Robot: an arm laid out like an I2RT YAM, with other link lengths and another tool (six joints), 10 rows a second.
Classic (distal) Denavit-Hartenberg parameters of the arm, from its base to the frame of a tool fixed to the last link. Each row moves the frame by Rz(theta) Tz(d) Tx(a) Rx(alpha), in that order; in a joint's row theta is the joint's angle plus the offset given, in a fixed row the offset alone. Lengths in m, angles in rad.
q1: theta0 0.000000, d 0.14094, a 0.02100, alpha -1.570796
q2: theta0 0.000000, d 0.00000, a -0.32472, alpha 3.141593
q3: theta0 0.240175, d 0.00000, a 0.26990, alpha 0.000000
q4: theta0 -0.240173, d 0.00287, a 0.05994, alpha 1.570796
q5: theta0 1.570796, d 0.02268, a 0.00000, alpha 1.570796
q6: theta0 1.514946, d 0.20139, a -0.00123, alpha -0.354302
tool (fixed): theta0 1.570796, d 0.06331, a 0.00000, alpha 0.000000
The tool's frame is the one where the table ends.
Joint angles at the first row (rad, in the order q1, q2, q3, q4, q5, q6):
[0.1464, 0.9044, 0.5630, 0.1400, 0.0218, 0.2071]
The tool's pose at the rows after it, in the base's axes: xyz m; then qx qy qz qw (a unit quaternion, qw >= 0):
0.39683 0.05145 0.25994 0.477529 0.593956 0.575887 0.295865
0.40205 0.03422 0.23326 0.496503 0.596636 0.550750 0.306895
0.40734 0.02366 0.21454 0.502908 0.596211 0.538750 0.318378
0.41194 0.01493 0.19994 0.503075 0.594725 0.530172 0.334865
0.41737 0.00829 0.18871 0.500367 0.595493 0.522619 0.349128
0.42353 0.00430 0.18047 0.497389 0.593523 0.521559 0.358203
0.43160 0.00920 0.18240 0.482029 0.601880 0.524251 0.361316
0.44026 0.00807 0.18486 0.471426 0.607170 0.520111 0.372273
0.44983 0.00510 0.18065 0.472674 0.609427 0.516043 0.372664
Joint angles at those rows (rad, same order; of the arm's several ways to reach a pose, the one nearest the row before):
[0.1157, 0.9255, 0.4929, 0.2100, 0.0512, 0.2013]
[0.0893, 0.9734, 0.4487, 0.2661, 0.0786, 0.1785]
[0.0729, 1.0251, 0.3989, 0.3624, 0.0952, 0.1613]
[0.0661, 1.0811, 0.3445, 0.4850, 0.1194, 0.1408]
[0.0584, 1.1457, 0.3046, 0.6026, 0.1341, 0.1168]
[0.0495, 1.2155, 0.2752, 0.7170, 0.1364, 0.1058]
[0.0445, 1.2595, 0.2802, 0.7748, 0.1112, 0.0793]
[0.0394, 1.3031, 0.2895, 0.8276, 0.1086, 0.0486]
[0.0275, 1.3550, 0.3083, 0.8550, 0.1008, 0.0405]

